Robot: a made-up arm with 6 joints. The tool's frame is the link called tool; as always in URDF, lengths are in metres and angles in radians. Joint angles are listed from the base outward.
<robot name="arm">
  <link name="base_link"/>
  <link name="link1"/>
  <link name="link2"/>
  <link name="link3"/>
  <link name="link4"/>
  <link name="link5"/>
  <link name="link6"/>
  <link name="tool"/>
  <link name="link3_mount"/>
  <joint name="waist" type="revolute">
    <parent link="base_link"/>
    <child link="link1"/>
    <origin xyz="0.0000 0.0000 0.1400" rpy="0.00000 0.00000 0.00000"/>
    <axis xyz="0 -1 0"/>
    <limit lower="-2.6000" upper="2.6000"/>
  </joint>
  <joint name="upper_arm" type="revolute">
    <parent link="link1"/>
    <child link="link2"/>
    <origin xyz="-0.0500 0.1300 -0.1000" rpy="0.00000 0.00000 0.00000"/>
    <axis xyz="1 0 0"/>
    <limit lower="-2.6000" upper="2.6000"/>
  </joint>
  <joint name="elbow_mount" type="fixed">
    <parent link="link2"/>
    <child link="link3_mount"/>
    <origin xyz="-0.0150 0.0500 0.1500" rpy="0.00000 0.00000 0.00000"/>
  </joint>
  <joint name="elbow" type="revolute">
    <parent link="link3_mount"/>
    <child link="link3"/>
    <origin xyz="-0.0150 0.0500 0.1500" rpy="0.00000 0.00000 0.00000"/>
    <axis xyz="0 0 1"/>
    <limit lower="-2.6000" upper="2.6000"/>
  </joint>
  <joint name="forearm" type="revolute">
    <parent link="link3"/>
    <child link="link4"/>
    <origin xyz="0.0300 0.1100 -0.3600" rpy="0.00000 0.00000 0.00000"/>
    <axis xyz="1 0 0"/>
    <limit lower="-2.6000" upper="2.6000"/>
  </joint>
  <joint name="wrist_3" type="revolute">
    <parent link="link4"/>
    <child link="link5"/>
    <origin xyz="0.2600 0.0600 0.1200" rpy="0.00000 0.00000 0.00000"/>
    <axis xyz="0 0 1"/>
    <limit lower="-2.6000" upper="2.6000"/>
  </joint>
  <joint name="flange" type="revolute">
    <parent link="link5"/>
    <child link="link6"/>
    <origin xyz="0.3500 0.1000 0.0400" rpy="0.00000 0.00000 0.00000"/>
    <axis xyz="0 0 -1"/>
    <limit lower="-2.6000" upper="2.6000"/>
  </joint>
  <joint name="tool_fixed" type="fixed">
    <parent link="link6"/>
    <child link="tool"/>
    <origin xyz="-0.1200 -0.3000 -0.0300" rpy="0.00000 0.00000 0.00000"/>
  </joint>
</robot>
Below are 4 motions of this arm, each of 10 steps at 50 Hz.
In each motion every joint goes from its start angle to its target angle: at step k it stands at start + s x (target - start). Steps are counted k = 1, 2, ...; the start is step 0. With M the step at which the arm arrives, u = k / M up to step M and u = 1 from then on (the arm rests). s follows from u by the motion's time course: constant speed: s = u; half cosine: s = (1 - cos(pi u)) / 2; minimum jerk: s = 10 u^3 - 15 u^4 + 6 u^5.
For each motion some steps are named. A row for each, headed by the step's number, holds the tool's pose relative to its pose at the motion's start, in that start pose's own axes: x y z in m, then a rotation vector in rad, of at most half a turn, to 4 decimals.
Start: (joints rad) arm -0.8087 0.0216 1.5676 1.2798 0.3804 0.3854
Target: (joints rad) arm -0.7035 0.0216 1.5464 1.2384 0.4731 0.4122
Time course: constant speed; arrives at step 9
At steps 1, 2, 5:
1: -0.0002 0.0013 0.0023 -0.0163 -0.0020 0.0068
2: -0.0004 0.0026 0.0045 -0.0326 -0.0040 0.0135
5: -0.0011 0.0068 0.0108 -0.0816 -0.0091 0.0340

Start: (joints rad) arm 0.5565 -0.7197 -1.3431 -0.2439 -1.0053 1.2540
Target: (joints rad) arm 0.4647 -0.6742 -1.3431 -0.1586 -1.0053 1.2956
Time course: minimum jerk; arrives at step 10
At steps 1, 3, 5, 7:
1: -0.0001 -0.0001 -0.0001 -0.0004 0.0000 0.0003
3: -0.0017 -0.0012 -0.0026 -0.0085 -0.0011 0.0051
5: -0.0052 -0.0036 -0.0081 -0.0263 -0.0040 0.0150
7: -0.0085 -0.0058 -0.0138 -0.0444 -0.0080 0.0241

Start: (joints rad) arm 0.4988 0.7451 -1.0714 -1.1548 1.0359 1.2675
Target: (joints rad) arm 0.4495 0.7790 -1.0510 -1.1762 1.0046 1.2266
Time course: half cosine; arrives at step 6
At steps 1, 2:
1: 0.0004 0.0003 -0.0007 -0.0029 0.0015 0.0032
2: 0.0016 0.0011 -0.0027 -0.0107 0.0054 0.0119

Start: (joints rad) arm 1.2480 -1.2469 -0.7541 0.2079 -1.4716 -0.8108
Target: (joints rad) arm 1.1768 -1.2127 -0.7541 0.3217 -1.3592 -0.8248
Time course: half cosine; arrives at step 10
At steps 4, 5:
4: 0.0279 0.0062 -0.0192 0.0229 0.0404 0.0632
5: 0.0399 0.0097 -0.0283 0.0335 0.0584 0.0912

